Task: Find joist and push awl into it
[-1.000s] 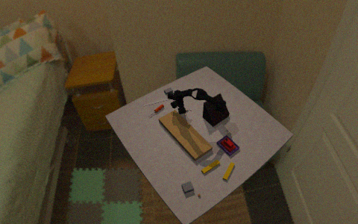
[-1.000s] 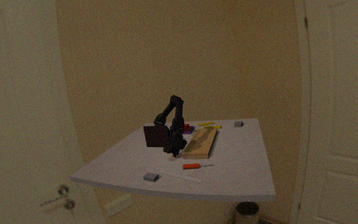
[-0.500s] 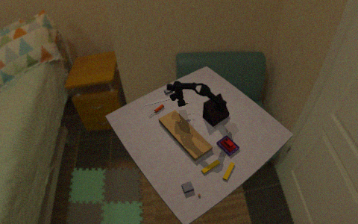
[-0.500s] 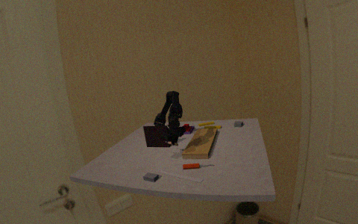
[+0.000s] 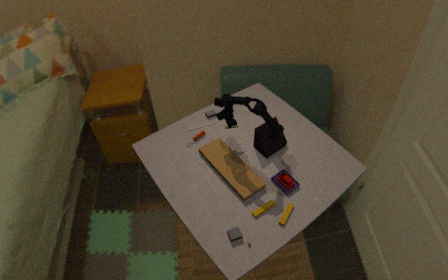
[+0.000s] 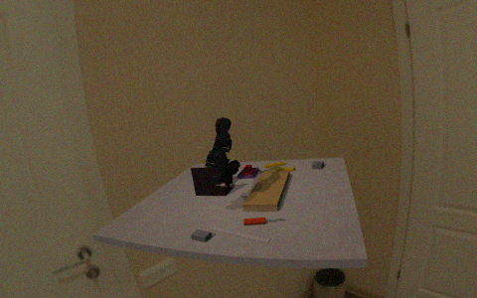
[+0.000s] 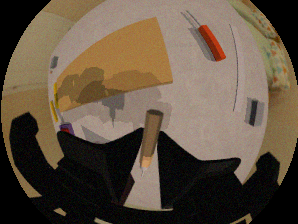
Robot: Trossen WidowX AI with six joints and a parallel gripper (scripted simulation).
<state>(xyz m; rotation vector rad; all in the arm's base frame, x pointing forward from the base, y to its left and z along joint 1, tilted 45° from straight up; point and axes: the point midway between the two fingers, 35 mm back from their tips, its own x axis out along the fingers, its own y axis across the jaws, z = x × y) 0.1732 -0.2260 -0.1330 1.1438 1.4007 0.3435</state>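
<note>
Right now the awl is 40 mm behind my gripper tip and 20 mm to the left of it. Also, from my gripper tip: orange-handled tool: 210 mm ahead, 180 mm to the right, 110 mm below; red stud finder: 530 mm to the left, 80 mm below; thin white strip: 270 mm to the right, 130 mm below, 80 mm ahead.
</note>
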